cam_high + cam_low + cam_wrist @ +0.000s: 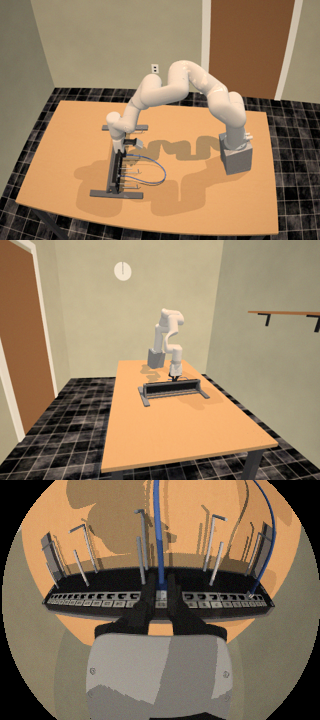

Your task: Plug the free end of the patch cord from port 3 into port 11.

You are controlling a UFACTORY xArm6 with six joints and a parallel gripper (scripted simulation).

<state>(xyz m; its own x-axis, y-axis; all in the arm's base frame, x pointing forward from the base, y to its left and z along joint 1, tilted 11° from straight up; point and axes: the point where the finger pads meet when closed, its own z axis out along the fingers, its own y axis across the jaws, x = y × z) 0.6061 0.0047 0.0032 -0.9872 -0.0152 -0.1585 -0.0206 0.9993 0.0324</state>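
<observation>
The plug is 20 mm below my hand and 20 mm ahead of it.
</observation>
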